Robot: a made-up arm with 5 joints. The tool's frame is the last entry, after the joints. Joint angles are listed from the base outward. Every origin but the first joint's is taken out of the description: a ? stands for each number. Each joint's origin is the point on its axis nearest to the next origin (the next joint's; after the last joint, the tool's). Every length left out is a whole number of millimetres.
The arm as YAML. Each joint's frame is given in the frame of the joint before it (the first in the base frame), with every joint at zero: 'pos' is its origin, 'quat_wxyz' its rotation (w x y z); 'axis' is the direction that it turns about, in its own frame. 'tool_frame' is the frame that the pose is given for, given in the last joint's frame.
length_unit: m
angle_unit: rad
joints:
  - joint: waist
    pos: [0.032, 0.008, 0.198]
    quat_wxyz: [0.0, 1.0, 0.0, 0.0]
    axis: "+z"
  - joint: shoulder
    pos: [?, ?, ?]
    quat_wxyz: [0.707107, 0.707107, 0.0, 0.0]
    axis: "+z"
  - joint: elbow
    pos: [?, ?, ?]
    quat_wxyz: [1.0, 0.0, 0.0, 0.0]
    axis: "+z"
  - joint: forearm
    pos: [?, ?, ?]
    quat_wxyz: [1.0, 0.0, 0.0, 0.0]
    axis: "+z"
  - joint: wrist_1
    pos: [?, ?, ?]
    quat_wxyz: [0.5, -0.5, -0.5, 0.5]
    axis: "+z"
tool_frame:
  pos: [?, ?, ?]
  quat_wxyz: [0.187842, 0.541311, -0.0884, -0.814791]
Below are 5 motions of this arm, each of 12 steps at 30 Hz.
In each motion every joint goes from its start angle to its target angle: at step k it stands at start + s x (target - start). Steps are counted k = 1, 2, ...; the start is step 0. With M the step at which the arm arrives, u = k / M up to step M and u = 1 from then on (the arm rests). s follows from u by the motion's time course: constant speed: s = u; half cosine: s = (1 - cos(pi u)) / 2; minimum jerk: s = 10 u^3 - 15 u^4 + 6 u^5.
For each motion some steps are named. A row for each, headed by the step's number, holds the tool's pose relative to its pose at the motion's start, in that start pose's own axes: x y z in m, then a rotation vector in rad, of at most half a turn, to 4 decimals.
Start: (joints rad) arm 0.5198 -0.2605 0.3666 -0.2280 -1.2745
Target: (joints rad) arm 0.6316 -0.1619 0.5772 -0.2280 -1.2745
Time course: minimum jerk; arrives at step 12
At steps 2, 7, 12:
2: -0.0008 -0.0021 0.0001 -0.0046 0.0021 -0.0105
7: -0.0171 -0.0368 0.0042 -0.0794 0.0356 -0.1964
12: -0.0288 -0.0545 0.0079 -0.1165 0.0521 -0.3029

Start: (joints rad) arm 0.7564 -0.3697 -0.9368 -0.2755 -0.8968
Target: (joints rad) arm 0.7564 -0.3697 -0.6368 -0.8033 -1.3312
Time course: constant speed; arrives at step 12
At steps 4, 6, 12:
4: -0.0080 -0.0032 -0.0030 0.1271 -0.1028 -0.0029
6: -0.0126 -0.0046 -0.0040 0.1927 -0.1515 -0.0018
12: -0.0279 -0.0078 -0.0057 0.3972 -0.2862 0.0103

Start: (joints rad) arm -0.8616 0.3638 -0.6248 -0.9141 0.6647
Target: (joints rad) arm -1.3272 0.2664 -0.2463 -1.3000 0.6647
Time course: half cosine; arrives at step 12
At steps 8, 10, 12:
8: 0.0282 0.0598 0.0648 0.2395 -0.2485 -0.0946
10: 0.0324 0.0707 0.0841 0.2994 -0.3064 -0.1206
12: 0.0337 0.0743 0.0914 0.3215 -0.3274 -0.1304

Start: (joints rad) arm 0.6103 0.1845 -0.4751 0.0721 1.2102
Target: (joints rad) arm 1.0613 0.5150 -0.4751 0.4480 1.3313
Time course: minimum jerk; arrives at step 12
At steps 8, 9, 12:
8: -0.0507 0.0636 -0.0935 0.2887 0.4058 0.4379
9: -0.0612 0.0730 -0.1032 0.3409 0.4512 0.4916
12: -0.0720 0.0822 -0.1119 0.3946 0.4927 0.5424

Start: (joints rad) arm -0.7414 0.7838 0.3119 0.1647 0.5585
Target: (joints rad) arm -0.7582 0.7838 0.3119 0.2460 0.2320
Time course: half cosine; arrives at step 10
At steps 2, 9, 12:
2: 0.0003 0.0006 0.0002 0.0293 -0.0054 -0.0074
9: 0.0028 0.0058 0.0026 0.2976 -0.0470 -0.0842
12: 0.0029 0.0060 0.0026 0.3051 -0.0480 -0.0866

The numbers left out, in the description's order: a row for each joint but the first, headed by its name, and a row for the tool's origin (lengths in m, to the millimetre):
shoulder: 0.03 0.023 0.0
elbow: 0.053 -0.079 0.0
forearm: 0.134 -0.003 0.0
wrist_1: 0.041 -0.003 0.0
tool: 0.009 -0.008 0.0

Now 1 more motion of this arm.
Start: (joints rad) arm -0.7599 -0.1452 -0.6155 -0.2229 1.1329
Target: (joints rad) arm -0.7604 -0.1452 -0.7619 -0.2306 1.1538
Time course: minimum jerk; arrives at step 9
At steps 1, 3, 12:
1: 0.0000 -0.0003 0.0001 -0.0011 -0.0003 -0.0014
3: -0.0003 -0.0053 0.0014 -0.0192 -0.0049 -0.0259
12: -0.0030 -0.0249 0.0073 -0.0912 -0.0220 -0.1239

